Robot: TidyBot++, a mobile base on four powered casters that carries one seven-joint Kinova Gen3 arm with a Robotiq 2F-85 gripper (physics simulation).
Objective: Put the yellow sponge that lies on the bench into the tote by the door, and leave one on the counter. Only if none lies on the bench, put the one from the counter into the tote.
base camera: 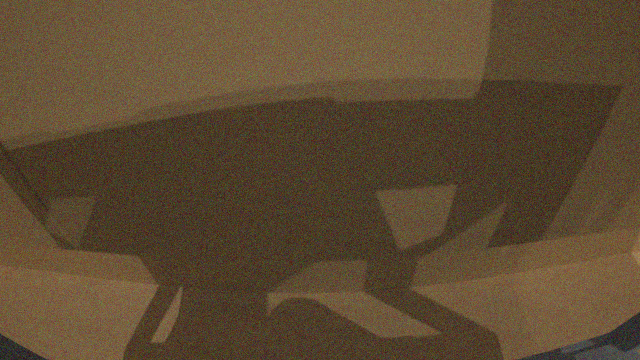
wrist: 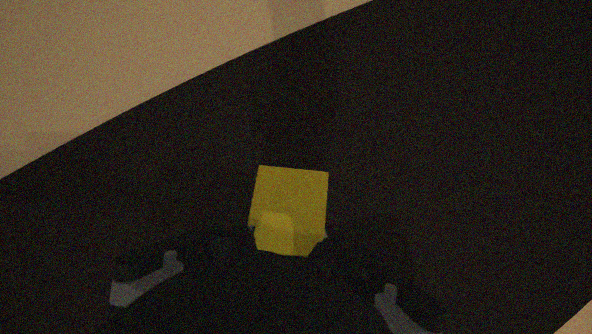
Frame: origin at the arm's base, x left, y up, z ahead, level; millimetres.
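Where they show: gripper, between the fingertips: (wrist: 288, 229).
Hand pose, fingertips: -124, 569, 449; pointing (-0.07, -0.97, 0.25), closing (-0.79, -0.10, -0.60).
Observation:
After its pixels a point has its place, as x, y, z.
A yellow sponge (wrist: 295, 192) {-149, 608, 471} is in the middle of the wrist view, over a long dark surface (wrist: 450, 125) {-414, 514, 455}. My gripper (wrist: 288, 229) {-124, 569, 449} is shut on the sponge, holding its near end. The fingertips are mostly lost in the dark, with small grey bits at the sponge's sides. The height of the sponge above the dark surface is hard to judge. I cannot tell from this view whether that surface is the bench or the counter. The tote does not show in either view. The sponge and gripper do not show in the base camera view.
Light tan floor (wrist: 100, 60) shows beyond the dark surface's upper left edge, and a tan corner shows at lower right. In the base camera view, large brown areas (base camera: 225, 50) {31, -101, 231} are crossed by a broad, dark, angular shadow (base camera: 250, 175) {31, -167, 231}. Bluish-grey patches show in the lower corners.

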